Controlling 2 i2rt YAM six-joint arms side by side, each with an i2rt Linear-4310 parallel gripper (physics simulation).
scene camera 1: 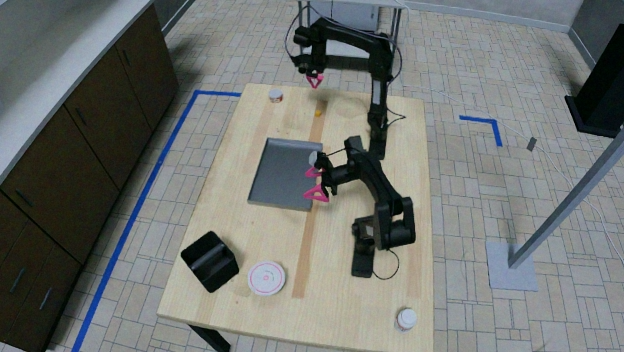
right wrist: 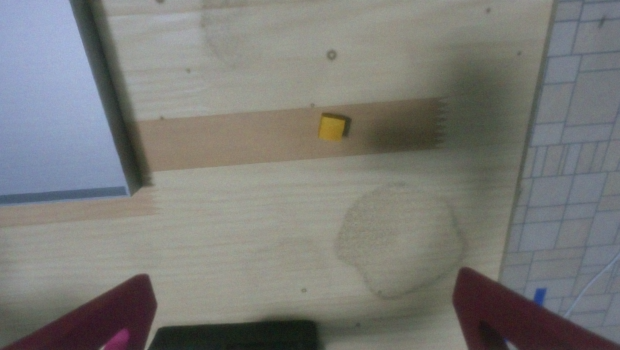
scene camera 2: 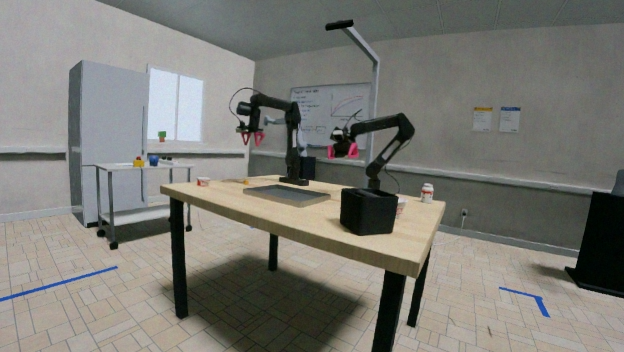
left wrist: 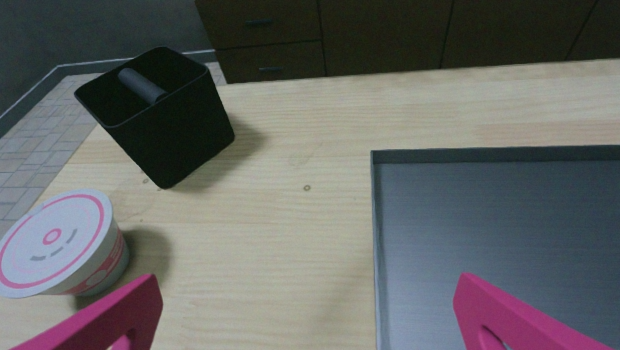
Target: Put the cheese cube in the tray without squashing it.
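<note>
A small yellow-orange cheese cube [scene camera 1: 318, 113] [scene camera 2: 245, 182] [right wrist: 332, 127] lies on the table on a darker wood strip, apart from the tray. The grey tray [scene camera 1: 280, 205] [scene camera 2: 300, 203] [left wrist: 377, 260] [right wrist: 112, 115] lies mid-table with low walls; no object shows on its visible floor. My right gripper [scene camera 1: 314, 81] [scene camera 2: 253, 139] [right wrist: 305, 285] is open and empty, pointing down high above the table near the cube; in the right wrist view the cube lies beyond the fingertips, slightly right of centre. My left gripper [scene camera 1: 311, 184] [scene camera 2: 343, 151] [left wrist: 308, 288] is open and empty above the tray's right edge in scene camera 1.
A black bin [scene camera 1: 210, 261] [scene camera 2: 369, 212] [left wrist: 170, 130] stands near a table corner. Beside it is a white-lidded tub [scene camera 1: 266, 278] [left wrist: 55, 240]. A small red-and-white tin [scene camera 1: 275, 95] [scene camera 2: 202, 182] stands at the far table edge, and a white bottle [scene camera 1: 406, 319] [scene camera 2: 426, 193] near another corner.
</note>
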